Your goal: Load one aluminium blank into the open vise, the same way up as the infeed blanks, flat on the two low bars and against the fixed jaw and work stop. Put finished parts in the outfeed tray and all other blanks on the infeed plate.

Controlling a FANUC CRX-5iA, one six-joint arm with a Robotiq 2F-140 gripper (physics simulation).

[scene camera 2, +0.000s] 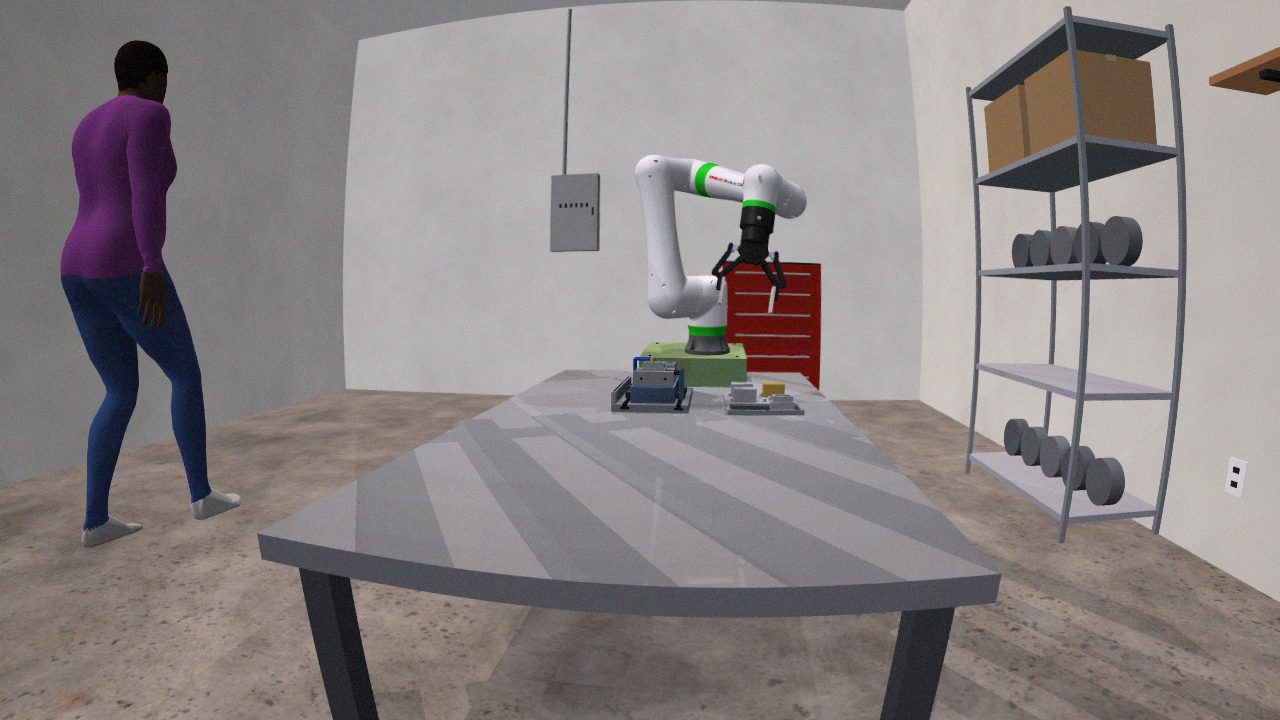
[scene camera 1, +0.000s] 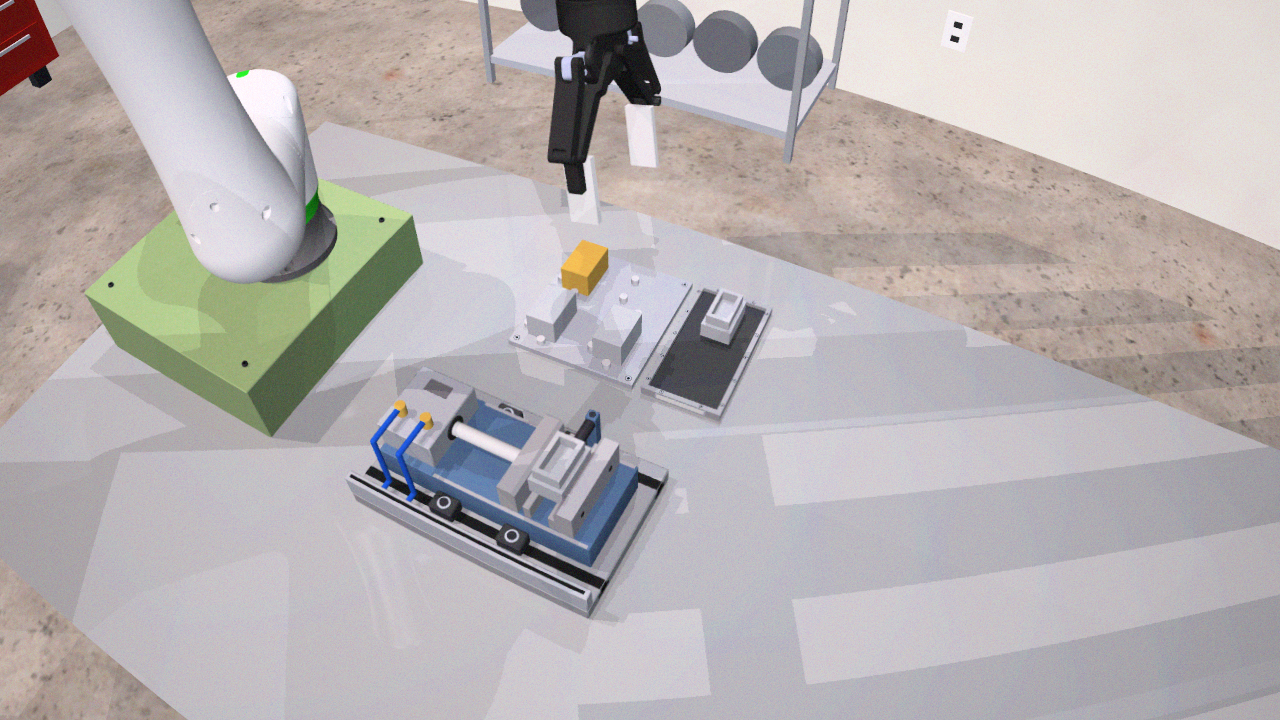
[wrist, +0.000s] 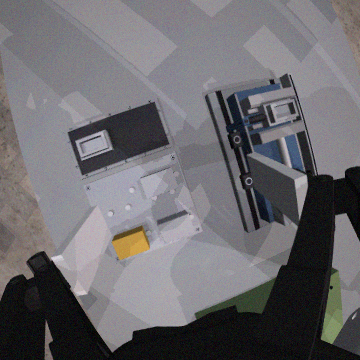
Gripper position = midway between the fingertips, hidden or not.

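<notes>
Scene camera 1 gives me my gripper [scene camera 1: 617, 191], which is open and holds nothing, together with a brass blank [scene camera 1: 587, 264], an infeed plate [scene camera 1: 659, 296] and a dark outfeed tray [scene camera 1: 695, 370]. Scene camera 2 shows my gripper [scene camera 2: 744, 308] too. In the wrist view there's my gripper [wrist: 175, 196], and you'd also see the brass blank [wrist: 130, 242] and the dark outfeed tray [wrist: 132, 132].
</notes>
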